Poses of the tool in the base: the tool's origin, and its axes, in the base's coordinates. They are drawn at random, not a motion.
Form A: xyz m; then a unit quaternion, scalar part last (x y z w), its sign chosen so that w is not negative.
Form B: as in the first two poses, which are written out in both.
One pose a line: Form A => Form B
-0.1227, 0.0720, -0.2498, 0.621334, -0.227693, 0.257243, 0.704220 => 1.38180, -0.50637, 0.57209, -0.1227, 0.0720, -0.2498
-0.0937, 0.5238, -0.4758, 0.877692, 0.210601, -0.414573, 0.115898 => 2.57077, 0.61685, -1.21429, -0.0937, 0.5238, -0.4758
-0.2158, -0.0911, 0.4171, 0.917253, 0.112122, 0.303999, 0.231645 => 2.52137, 0.30820, 0.83564, -0.2158, -0.0911, 0.4171
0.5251, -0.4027, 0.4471, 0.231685, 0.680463, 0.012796, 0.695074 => 0.51708, 1.51868, 0.02856, 0.5251, -0.4027, 0.4471
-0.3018, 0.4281, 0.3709, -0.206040, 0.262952, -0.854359, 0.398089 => -0.52169, 0.66580, -2.16324, -0.3018, 0.4281, 0.3709
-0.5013, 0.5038, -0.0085, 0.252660, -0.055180, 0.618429, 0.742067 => 0.55381, -0.12095, 1.35554, -0.5013, 0.5038, -0.0085
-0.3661, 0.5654, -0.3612, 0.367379, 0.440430, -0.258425, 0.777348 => 0.79466, 0.95267, -0.55899, -0.3661, 0.5654, -0.3612
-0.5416, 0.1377, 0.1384, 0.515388, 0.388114, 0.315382, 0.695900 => 1.14989, 0.86593, 0.70365, -0.5416, 0.1377, 0.1384
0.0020, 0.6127, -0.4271, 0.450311, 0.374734, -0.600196, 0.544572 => 1.06836, 0.88905, -1.42396, 0.0020, 0.6127, -0.4271
